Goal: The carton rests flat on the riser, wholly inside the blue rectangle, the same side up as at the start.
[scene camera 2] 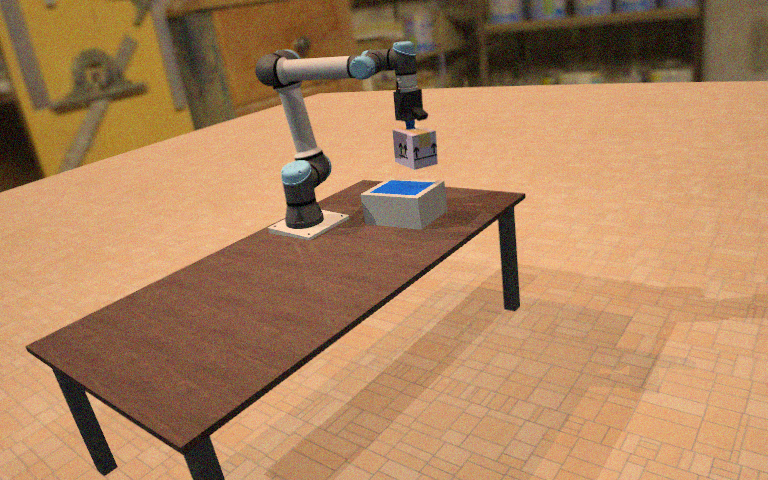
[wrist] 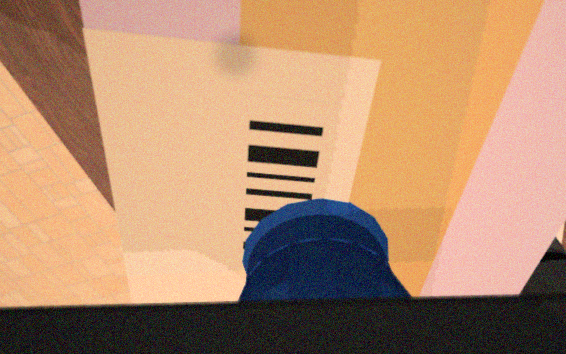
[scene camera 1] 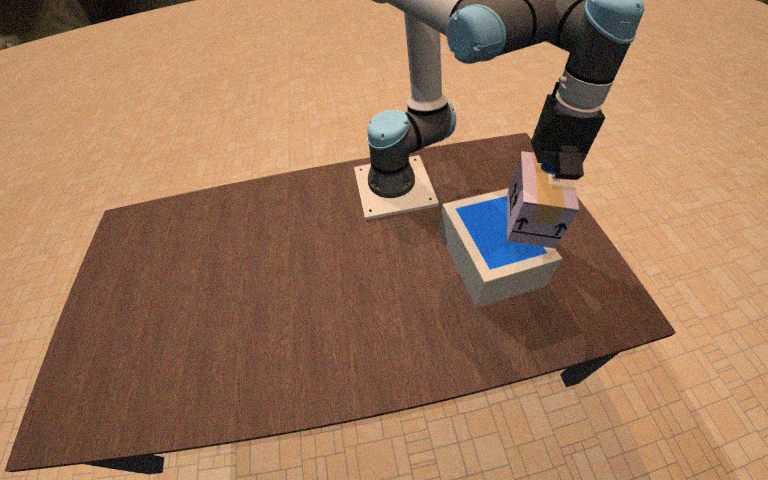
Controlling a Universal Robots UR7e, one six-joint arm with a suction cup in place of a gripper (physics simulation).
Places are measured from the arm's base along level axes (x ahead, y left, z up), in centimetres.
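Where they show: hand at its tool point: [scene camera 2: 410, 131] [wrist: 311, 229] [scene camera 1: 547, 172]; arm's base at its link origin: [scene camera 2: 304, 221] [scene camera 1: 391, 181].
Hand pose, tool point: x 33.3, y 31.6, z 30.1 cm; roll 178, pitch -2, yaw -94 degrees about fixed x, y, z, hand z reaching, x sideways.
Each offset is from my tool point to the top centre of the thing. Level surfaces: height alone.
A pink-lilac carton @(dx +2.5, dy -1.1, dz +1.7 cm) [scene camera 1: 542, 209] [scene camera 2: 415, 148] [wrist: 480, 190] with orange tape, a pale barcode label on top and black arrows pointing up on its sides hangs in the air above the riser, with a gap below it. My gripper [scene camera 1: 548, 168] [scene camera 2: 410, 125] [wrist: 320, 240], a blue suction cup, is shut on the carton's top, partly over the label. The grey riser @(dx -2.7, dy -5.2, dz -20.2 cm) [scene camera 1: 515, 288] [scene camera 2: 390, 211] stands on the table with a pale top rim. The blue rectangle @(dx -2.7, dy -5.2, dz -20.2 cm) [scene camera 1: 487, 232] [scene camera 2: 402, 187] lies on its top; the carton hides part of it in scene camera 1.
The brown table @(dz -32.1 cm) [scene camera 1: 254, 316] [scene camera 2: 237, 316] carries the riser and the arm's pale base plate [scene camera 1: 396, 206] [scene camera 2: 308, 232], which is beside the riser. The table's right edge runs close beyond the riser in scene camera 1. Shelves stand in the background of scene camera 2.
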